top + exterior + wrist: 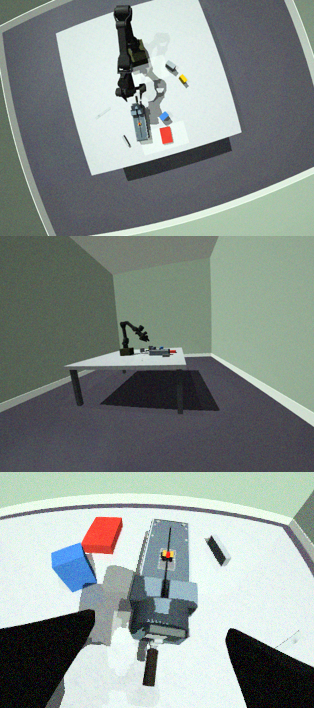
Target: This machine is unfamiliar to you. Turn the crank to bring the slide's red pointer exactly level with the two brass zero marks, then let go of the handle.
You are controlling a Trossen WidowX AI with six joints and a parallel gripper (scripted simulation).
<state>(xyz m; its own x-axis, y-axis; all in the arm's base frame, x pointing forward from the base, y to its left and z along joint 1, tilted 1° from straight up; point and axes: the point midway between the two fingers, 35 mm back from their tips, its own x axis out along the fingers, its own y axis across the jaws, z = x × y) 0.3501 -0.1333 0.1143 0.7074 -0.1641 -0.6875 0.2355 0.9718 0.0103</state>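
The crank handle is 13 cm below my gripper tip, 2 cm behind it and 1 cm to the left of it. The rest, counted from my gripper tip: red pointer (15 cm ahead, 10 cm below, 4 cm to the right); then blue block (17 cm ahead, 14 cm to the left, 14 cm below); then pale strip (30 cm to the right, 19 cm below, 4 cm behind).
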